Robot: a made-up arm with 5 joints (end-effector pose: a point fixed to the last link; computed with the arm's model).
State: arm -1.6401 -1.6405 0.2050 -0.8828 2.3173
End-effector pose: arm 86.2 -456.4 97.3 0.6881 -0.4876 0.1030 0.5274
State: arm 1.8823 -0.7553 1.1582 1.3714 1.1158
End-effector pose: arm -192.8 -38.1 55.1 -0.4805 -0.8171 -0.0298 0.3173
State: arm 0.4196 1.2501 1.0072 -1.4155 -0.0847
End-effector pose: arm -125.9 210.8 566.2 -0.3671 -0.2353 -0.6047 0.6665
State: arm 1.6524 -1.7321 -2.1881 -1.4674 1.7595
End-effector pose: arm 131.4 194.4 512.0 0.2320 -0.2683 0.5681 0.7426
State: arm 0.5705 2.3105 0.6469 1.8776 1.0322
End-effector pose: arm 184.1 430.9 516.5 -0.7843 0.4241 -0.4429 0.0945
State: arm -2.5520 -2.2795 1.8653 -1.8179 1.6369
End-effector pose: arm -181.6 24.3 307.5 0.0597 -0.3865 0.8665 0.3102
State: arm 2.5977 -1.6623 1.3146 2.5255 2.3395
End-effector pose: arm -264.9 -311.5 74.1 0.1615 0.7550 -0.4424 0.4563
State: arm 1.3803 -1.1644 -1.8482 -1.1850 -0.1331
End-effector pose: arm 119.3 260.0 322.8 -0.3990 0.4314 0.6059 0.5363
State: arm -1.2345 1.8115 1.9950 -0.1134 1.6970
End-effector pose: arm -39.8 -297.1 437.0 0.0160 -0.0444 0.9975 0.0524
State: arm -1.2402 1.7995 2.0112 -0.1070 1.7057
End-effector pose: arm -37.1 -302.8 437.3 0.0215 -0.0556 0.9970 0.0489
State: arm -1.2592 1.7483 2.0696 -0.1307 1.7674
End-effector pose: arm -35.2 -325.2 439.8 0.0569 -0.0918 0.9941 0.0075
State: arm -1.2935 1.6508 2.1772 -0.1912 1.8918
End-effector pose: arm -28.1 -369.0 439.6 -0.1251 0.1499 -0.9772 0.0831
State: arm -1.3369 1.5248 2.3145 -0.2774 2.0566
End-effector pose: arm -8.4 -425.8 427.6 -0.2063 0.2068 -0.9331 0.2098
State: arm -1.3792 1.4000 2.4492 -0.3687 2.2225
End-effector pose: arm 22.1 -476.5 402.5 -0.2732 0.2418 -0.8670 0.3394
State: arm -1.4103 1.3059 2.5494 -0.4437 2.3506
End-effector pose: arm 49.9 -508.1 376.1 -0.3119 0.2529 -0.8045 0.4376
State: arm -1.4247 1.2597 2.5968 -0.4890 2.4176
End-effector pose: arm 63.4 -521.1 361.5 -0.3264 0.2507 -0.7699 0.4877
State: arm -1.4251 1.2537 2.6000 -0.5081 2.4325
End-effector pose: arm 62.9 -523.1 360.5 -0.3276 0.2444 -0.7640 0.4993
